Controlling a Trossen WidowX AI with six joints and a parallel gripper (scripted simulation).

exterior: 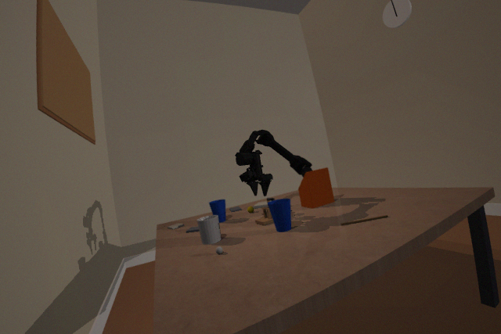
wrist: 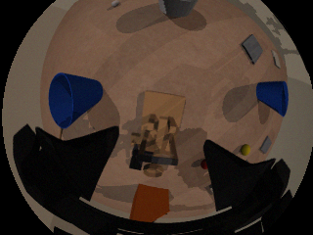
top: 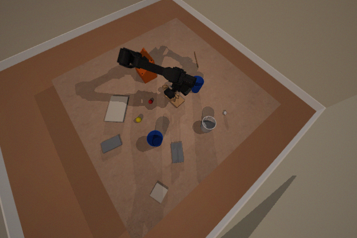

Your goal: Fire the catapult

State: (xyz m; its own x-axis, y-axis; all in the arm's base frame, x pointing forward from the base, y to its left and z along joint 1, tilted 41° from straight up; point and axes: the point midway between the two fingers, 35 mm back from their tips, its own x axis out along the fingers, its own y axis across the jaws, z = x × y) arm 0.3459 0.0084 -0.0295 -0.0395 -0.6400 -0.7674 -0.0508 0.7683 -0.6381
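Now: the red ball 16 cm to the right of my gripper tip, 13 cm behind it and 12 cm below it. Also, from my gripper tip: yellow ball (31 cm to the right, 11 cm below, 7 cm behind); white mug (28 cm ahead, 10 cm below, 2 cm to the left); wooden catapult (8 cm below, 8 cm behind, 1 cm to the left).
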